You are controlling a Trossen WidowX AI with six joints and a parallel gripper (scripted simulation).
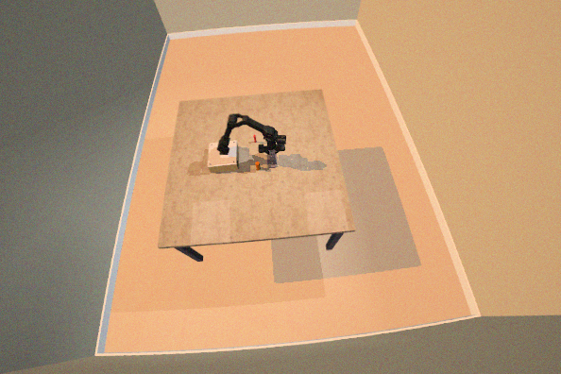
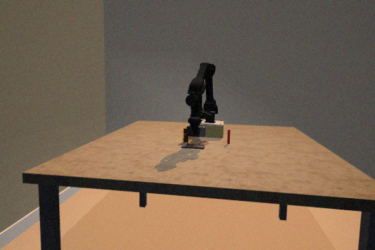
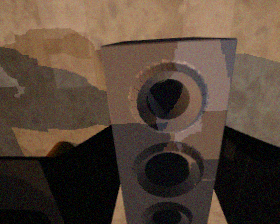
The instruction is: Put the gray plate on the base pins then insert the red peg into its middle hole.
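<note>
Right now my gripper tip is 6 cm above the base, 1 cm to the left of it and 1 cm past it. Also, from my gripper tip: gray plate (3 cm above); then red peg (15 cm to the left, 15 cm behind, 3 cm below); then short orange cylinder (10 cm behind, 9 cm to the right, 3 cm below).
</note>
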